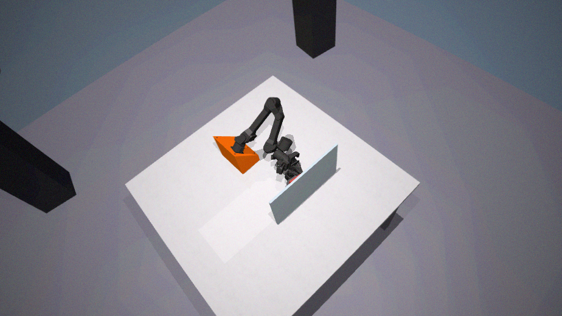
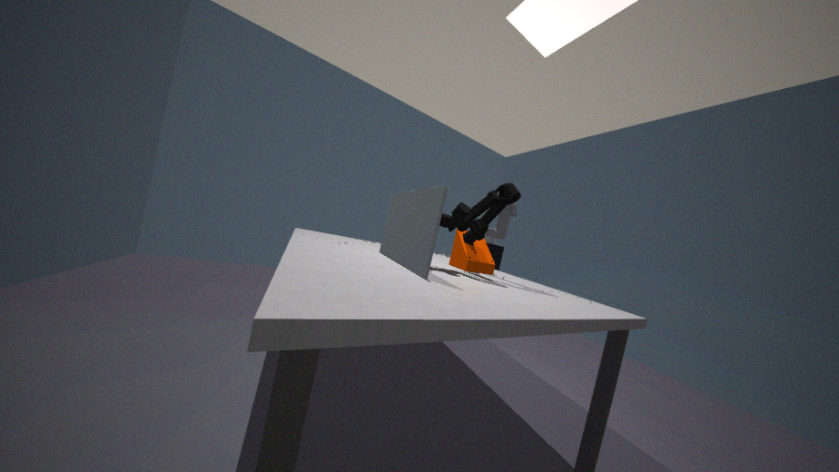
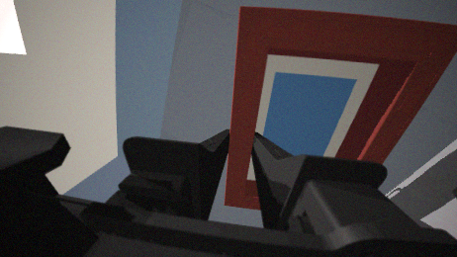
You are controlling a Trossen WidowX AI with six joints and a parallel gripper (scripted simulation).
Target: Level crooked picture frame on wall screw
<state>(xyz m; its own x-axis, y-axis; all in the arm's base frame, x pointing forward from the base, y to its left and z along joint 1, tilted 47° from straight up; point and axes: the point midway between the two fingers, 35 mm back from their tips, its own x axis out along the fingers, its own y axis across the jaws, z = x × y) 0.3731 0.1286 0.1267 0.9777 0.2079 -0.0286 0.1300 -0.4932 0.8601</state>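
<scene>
My gripper tip is now 1 cm short of the picture frame, 2 cm to the left of it and 5 cm above it. From my gripper tip the other things lie so: wall panel (2 cm ahead, 7 cm below).
</scene>
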